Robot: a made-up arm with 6 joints. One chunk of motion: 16 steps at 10 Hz.
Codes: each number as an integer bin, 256 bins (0 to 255) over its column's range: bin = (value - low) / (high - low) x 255, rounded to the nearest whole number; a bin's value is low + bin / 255 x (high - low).
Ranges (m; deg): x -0.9..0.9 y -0.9..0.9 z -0.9..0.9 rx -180..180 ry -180..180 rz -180..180
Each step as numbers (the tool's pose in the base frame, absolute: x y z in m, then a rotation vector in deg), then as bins.
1 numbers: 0.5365 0.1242 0.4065 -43.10 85.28 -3.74
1 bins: 204 145 185 97 188 125
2 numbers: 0.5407 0.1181 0.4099 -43.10 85.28 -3.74
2 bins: 204 144 186 97 188 125
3 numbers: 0.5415 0.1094 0.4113 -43.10 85.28 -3.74
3 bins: 204 143 186 97 188 125
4 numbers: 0.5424 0.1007 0.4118 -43.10 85.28 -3.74
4 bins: 204 142 186 97 188 125
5 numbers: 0.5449 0.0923 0.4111 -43.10 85.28 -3.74
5 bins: 205 141 186 97 188 125
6 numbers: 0.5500 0.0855 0.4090 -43.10 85.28 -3.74
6 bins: 205 140 185 97 188 125
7 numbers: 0.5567 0.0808 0.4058 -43.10 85.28 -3.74
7 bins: 206 139 185 97 188 125
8 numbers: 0.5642 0.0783 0.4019 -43.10 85.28 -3.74
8 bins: 207 139 184 97 188 125
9 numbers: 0.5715 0.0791 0.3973 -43.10 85.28 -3.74
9 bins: 208 139 184 97 188 125
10 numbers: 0.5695 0.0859 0.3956 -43.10 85.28 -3.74
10 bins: 208 140 184 97 188 125
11 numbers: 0.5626 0.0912 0.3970 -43.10 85.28 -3.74
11 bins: 207 140 184 97 188 125
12 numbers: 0.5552 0.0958 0.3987 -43.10 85.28 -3.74
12 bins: 206 141 184 97 188 125
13 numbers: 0.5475 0.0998 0.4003 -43.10 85.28 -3.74
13 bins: 205 142 184 97 188 125
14 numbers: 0.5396 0.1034 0.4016 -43.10 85.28 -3.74
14 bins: 204 142 184 97 188 125
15 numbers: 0.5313 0.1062 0.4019 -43.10 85.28 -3.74
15 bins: 203 143 184 97 188 125
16 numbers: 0.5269 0.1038 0.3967 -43.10 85.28 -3.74
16 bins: 202 142 184 97 188 125
